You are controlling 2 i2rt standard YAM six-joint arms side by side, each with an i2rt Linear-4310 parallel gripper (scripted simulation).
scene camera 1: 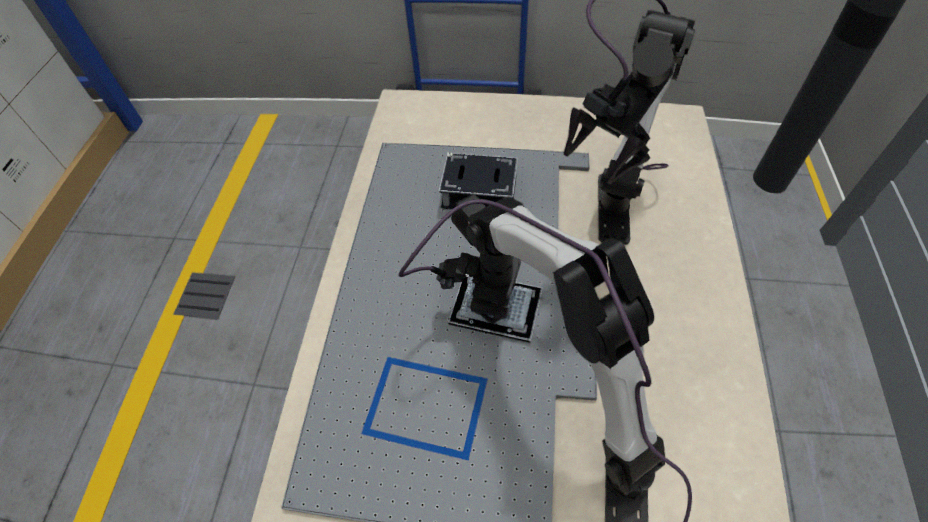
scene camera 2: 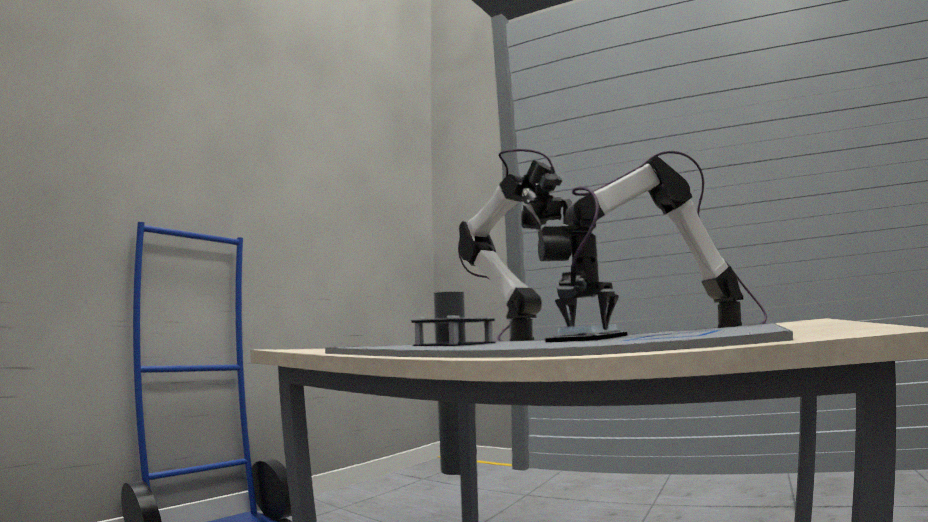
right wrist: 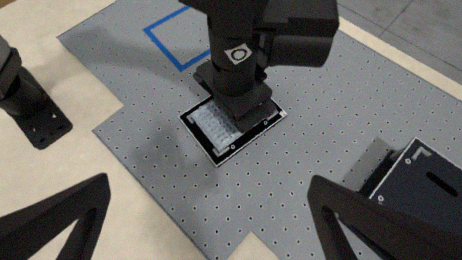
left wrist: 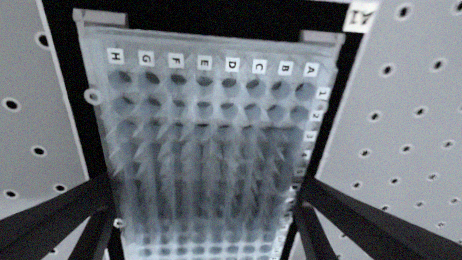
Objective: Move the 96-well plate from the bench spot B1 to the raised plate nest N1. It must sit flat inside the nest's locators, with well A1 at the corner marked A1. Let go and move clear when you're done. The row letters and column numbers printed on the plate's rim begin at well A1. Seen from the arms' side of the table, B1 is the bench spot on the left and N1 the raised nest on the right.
Labels:
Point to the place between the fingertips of my right gripper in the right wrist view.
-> At 214, 184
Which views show my right gripper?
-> Scene camera 1, scene camera 2 and the right wrist view only.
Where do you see a raised nest N1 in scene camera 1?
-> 478, 177

